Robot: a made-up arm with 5 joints.
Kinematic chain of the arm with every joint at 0, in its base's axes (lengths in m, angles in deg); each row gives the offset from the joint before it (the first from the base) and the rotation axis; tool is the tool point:
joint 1: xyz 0 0 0.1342 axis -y
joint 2: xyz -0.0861 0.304 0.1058 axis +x
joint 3: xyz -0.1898 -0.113 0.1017 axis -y
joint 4: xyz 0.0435 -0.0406 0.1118 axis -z
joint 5: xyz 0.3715 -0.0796 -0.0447 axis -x
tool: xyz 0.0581 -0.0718 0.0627
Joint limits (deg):
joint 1: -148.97..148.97
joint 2: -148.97..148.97
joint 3: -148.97..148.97
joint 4: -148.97..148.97
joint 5: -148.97..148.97
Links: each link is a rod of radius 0.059 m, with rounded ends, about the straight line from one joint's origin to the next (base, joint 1, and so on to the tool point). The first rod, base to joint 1, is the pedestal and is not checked.
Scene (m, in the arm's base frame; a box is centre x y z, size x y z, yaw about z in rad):
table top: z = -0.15
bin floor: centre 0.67 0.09 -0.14 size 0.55 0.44 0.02 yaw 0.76
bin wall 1: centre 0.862 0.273 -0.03 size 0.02 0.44 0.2 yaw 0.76
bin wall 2: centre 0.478 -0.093 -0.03 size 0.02 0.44 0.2 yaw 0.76
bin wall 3: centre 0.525 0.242 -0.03 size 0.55 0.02 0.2 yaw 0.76
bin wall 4: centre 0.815 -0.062 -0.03 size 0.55 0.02 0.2 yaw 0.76
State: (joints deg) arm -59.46 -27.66 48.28 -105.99 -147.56
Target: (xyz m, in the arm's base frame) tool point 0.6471 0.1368 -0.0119
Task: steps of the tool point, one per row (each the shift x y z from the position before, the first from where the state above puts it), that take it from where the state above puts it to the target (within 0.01 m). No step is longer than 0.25 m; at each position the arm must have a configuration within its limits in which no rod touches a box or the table.
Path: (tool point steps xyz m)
1: 0.1889 0.0410 -0.0043
2: 0.2023 -0.0250 -0.0209
3: 0.1826 -0.0979 -0.0438
4: 0.1286 -0.1609 -0.0594
5: 0.0508 -0.1982 -0.0554
6: 0.0091 -0.0002 -0.1085
7: -0.0091 0.0001 -0.1092

